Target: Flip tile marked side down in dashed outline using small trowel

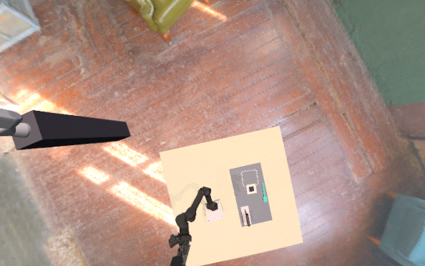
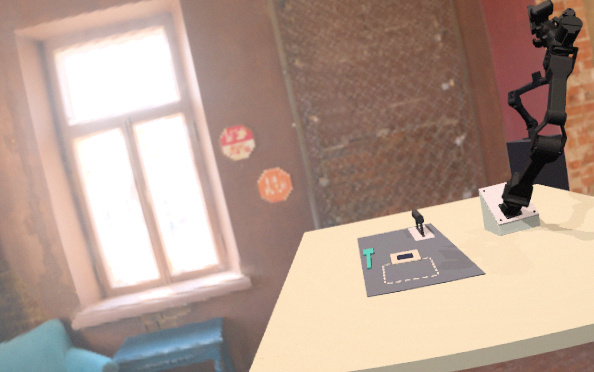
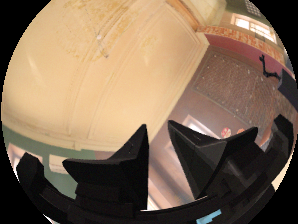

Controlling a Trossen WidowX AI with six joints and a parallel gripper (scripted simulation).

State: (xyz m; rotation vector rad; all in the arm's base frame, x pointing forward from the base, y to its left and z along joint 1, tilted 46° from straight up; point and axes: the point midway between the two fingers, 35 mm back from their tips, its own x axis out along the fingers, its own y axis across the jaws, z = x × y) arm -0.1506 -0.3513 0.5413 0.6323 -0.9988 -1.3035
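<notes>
The trowel lies 700 mm below my gripper tip, 390 mm to the right of it and 390 mm ahead of it. Round my gripper tip: teal t-shaped piece (740 mm below, 660 mm ahead, 220 mm to the right); then cream tile (740 mm below, 550 mm ahead, 120 mm to the right); then grey mat (760 mm below, 520 mm ahead, 180 mm to the right).
</notes>
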